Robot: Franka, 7 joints.
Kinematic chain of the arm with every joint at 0, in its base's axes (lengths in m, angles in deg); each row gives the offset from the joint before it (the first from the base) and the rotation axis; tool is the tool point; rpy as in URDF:
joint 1: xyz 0 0 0.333 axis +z
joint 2: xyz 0 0 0 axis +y
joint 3: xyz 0 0 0.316 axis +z
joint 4: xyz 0.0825 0 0 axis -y
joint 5: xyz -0.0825 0 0.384 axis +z
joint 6: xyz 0 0 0 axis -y
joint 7: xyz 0.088 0 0 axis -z
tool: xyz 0 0 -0.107 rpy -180 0 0
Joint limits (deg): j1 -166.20..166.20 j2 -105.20..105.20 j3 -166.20..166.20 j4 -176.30..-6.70 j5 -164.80..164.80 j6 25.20..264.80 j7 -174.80..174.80
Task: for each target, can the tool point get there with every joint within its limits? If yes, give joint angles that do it. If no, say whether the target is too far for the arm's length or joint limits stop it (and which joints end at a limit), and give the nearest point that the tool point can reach.
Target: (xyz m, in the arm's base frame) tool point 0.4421 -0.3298 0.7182
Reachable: yes | joints 21.73 -15.71 -55.64 -103.74 -69.58 163.28 43.52
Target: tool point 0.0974 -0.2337 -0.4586
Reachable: no: joint limits stop it (at a limit: joint 2) | nearest point 0.0992 -0.2381 -0.3602 | short by 0.099 m
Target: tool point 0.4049 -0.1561 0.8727
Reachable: yes | joints 30.93 -6.70 -42.02 -58.48 -15.32 70.60 -139.02
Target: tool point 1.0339 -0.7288 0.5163
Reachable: no: too far | nearest point 0.6939 -0.4892 0.4560 | short by 0.420 m
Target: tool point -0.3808 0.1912 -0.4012
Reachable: no: joint limits stop it (at a limit: joint 2) | nearest point -0.3682 0.1849 -0.3449 | short by 0.058 m
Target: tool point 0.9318 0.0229 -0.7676
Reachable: no: too far | nearest point 0.5853 0.0144 -0.2665 | short by 0.609 m
